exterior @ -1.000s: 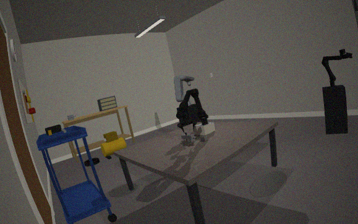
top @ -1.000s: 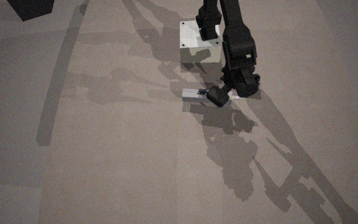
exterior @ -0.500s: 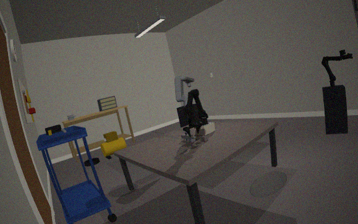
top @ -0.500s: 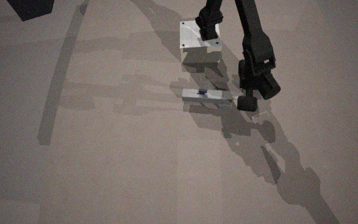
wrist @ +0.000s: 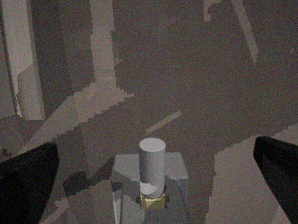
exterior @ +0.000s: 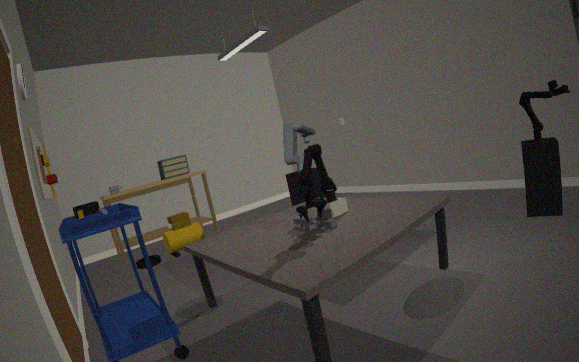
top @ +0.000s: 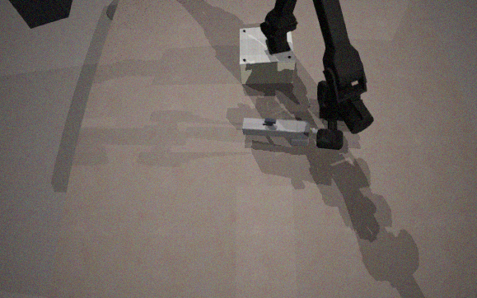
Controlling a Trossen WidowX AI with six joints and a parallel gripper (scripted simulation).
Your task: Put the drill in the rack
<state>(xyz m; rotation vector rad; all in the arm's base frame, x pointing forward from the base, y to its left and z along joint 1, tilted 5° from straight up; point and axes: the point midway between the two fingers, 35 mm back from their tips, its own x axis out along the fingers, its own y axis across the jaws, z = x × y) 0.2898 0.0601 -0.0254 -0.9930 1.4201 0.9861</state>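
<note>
The drill lies 6 cm to the right of my gripper tip, 2 cm below it and 2 cm behind it. The rest, counted from my gripper tip: dark blue T-shaped key 14 cm to the right, 5 cm behind, 1 cm below; grey fixture 12 cm to the right, 4 cm behind, 3 cm below.
</note>
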